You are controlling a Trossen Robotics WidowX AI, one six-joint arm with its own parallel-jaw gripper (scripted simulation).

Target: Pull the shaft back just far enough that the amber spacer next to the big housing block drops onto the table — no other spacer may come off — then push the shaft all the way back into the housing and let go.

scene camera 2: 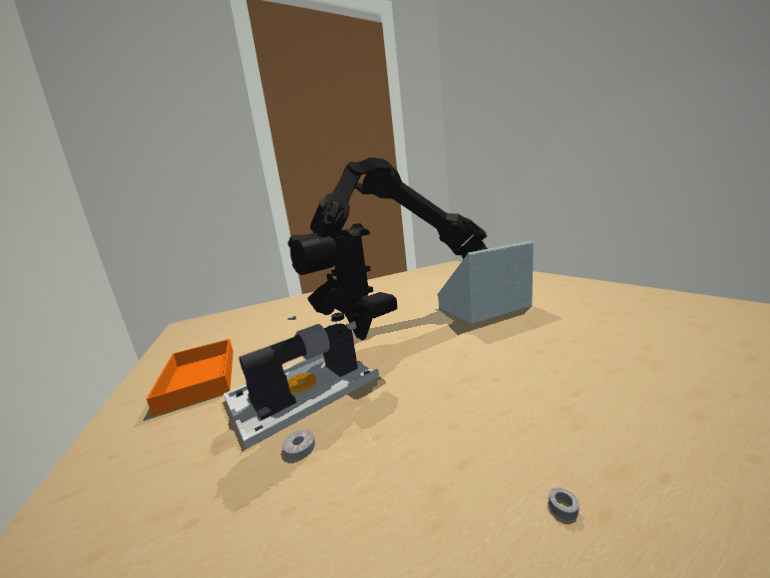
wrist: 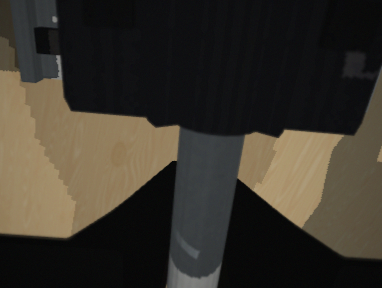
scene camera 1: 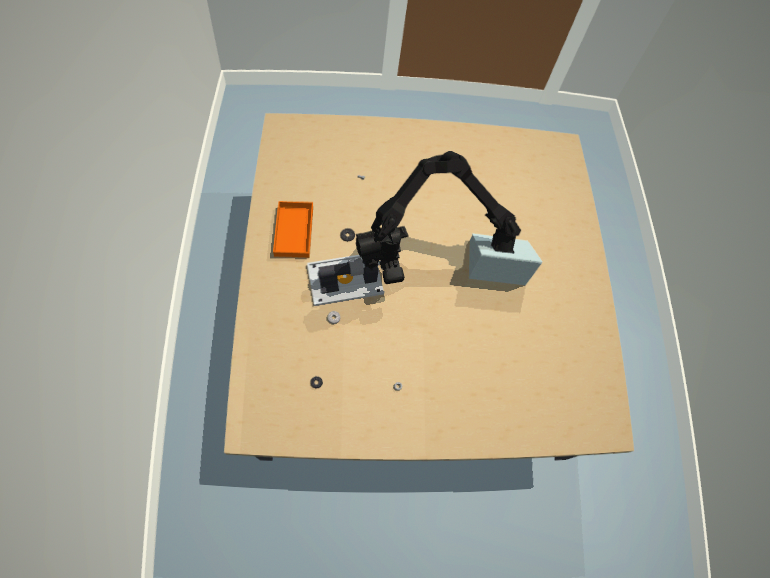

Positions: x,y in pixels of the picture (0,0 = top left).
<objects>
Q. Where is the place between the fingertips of my gripper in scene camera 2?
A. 361,338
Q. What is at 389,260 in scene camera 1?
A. My gripper.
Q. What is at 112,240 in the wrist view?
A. My gripper.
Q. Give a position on a housing block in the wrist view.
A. At 227,75
</objects>
